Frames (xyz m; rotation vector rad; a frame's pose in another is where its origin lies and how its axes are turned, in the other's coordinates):
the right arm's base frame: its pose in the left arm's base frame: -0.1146 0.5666 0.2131 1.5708 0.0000 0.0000
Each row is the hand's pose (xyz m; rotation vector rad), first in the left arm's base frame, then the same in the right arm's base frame.
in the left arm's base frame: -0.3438 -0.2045 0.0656 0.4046 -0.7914 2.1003
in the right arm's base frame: -0.2292 -0.1475 0.7711 -0.4562 0.9291 2.0525
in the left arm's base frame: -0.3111 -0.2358 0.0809 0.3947 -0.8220 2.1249
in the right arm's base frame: -0.1965 -0.1322 0.8024 -0.4422 0.9245 2.0911
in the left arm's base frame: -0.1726 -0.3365 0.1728 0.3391 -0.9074 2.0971
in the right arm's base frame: -0.0580 -0.0403 0.9031 -0.4867 0.8505 2.1478
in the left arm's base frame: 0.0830 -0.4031 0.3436 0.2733 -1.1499 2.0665
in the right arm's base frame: 0.1976 0.1305 0.9697 -0.4878 0.6586 2.3111
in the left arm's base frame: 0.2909 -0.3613 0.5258 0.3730 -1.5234 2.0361
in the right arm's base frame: 0.4055 0.3127 0.9279 -0.2680 0.3597 2.4969
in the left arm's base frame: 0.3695 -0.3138 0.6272 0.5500 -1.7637 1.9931
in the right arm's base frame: 0.4841 0.4141 0.8804 -0.0237 0.1558 2.5511
